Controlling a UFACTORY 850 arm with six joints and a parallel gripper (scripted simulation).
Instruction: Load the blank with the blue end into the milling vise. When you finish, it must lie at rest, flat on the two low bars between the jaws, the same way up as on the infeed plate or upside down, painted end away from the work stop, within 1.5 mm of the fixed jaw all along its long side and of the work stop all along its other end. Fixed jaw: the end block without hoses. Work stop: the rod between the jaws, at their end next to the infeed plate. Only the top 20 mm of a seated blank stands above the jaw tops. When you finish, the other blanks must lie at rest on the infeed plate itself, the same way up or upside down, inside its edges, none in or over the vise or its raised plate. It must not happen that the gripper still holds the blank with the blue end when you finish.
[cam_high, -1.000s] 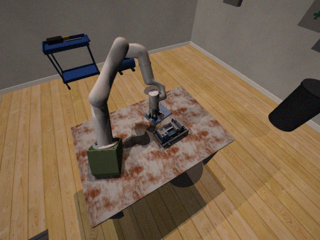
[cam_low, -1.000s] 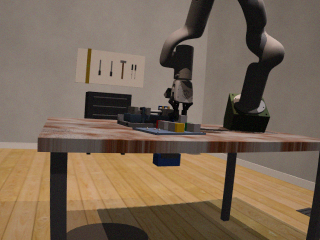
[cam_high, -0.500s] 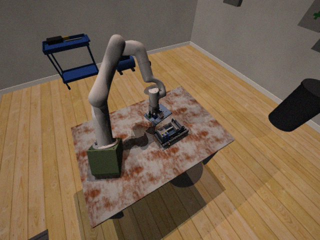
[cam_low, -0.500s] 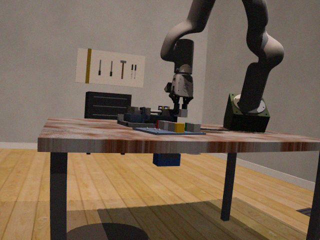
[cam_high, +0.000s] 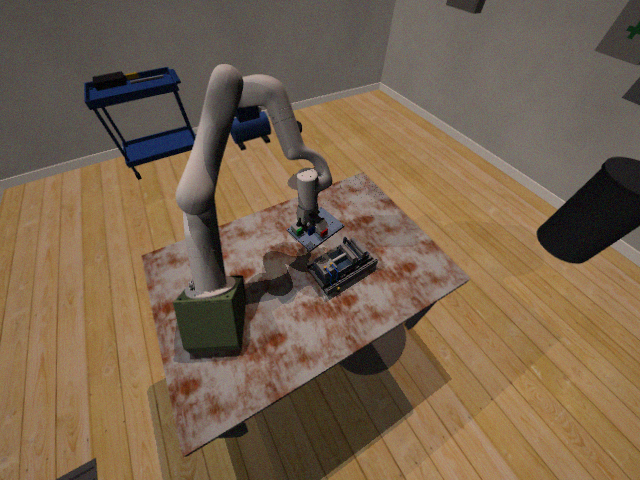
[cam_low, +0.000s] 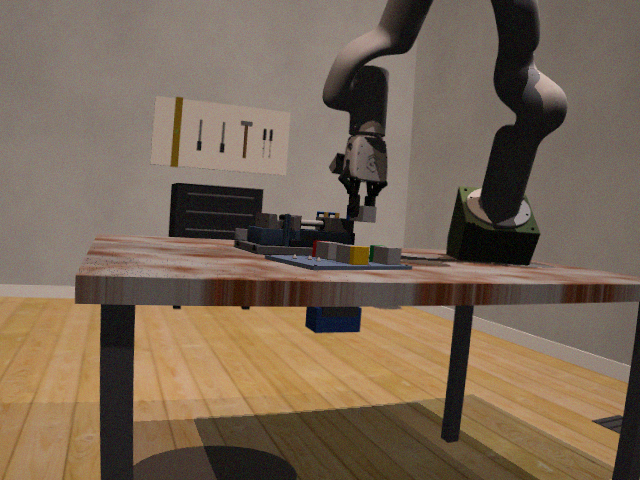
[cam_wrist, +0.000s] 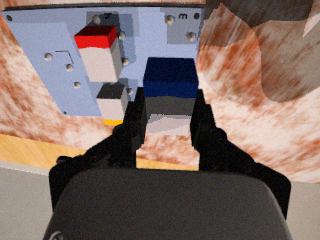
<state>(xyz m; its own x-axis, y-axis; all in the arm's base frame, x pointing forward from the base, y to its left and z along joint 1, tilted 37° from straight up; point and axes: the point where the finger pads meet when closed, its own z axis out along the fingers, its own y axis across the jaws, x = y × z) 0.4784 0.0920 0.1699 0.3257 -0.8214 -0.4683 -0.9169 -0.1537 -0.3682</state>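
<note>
My gripper is now 200 mm to the left of the pale rod, 80 mm short of it and 60 mm above it. The rest, counted from my hand: blue-ended blank: 20 mm below; green-ended blank: 110 mm below, 90 mm to the left, 30 mm behind; red-ended blank: 110 mm below, 80 mm ahead, 30 mm to the left.
</note>
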